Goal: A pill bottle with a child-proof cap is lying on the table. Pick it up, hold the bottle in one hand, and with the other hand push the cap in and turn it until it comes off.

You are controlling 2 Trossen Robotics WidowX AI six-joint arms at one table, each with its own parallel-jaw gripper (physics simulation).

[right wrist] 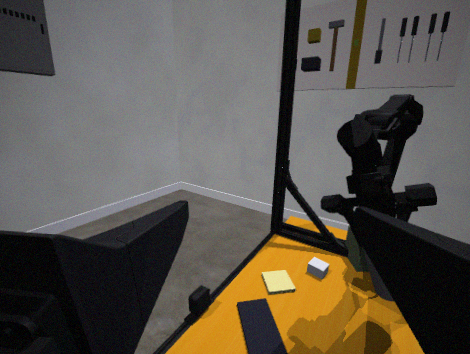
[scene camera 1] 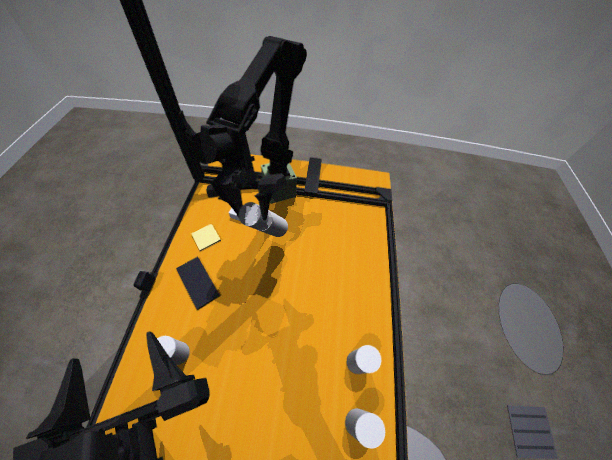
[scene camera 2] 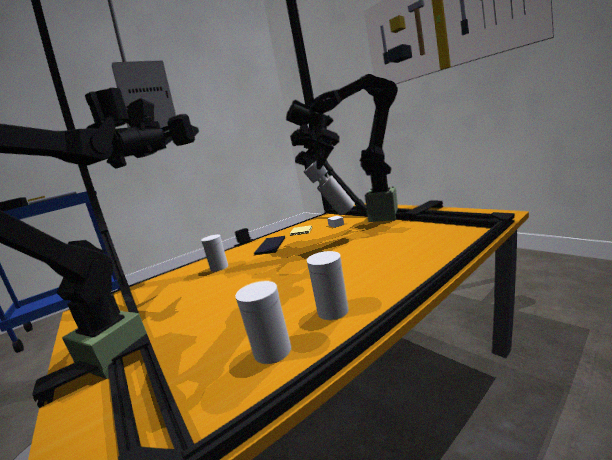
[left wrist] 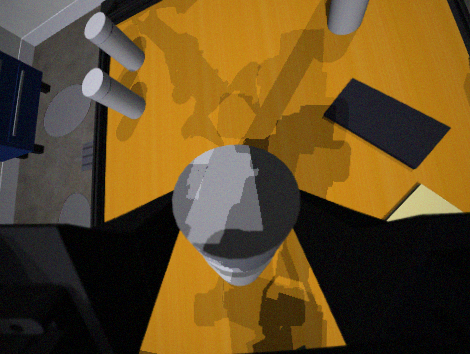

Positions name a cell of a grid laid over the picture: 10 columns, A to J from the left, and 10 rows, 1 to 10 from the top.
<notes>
My right gripper (scene camera 1: B8) is open, with nothing in its grasp. A black slab (scene camera 1: D7) rests on the table. Further things: my left gripper (scene camera 1: E5) and a pill bottle (scene camera 2: F5).
The pill bottle also shows in scene camera 1 (scene camera 1: E5) and in the left wrist view (left wrist: F8). The black slab also shows in the left wrist view (left wrist: I4). My left gripper is seen too in the right wrist view (right wrist: I7), in scene camera 2 (scene camera 2: F4) and in the left wrist view (left wrist: F6).
</notes>
